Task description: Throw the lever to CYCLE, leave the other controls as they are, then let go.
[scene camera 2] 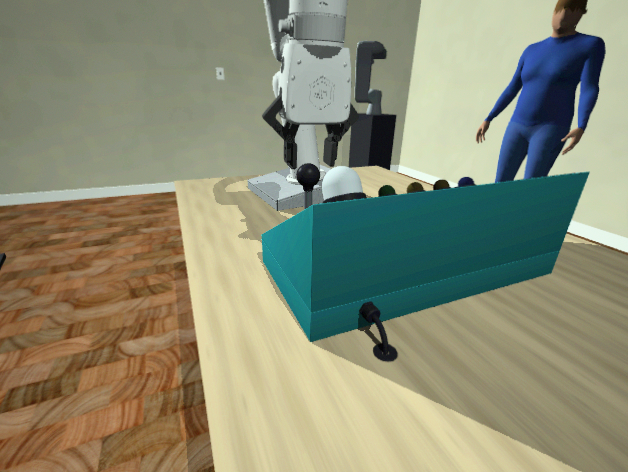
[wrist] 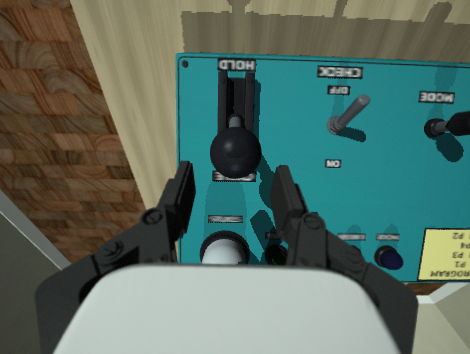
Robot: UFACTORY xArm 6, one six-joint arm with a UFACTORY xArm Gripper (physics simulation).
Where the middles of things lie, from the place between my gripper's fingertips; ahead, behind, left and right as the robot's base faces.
My hand is 17 cm to the right of the teal control box (scene camera 2: 349, 262), 10 cm short of it and 10 cm above it.
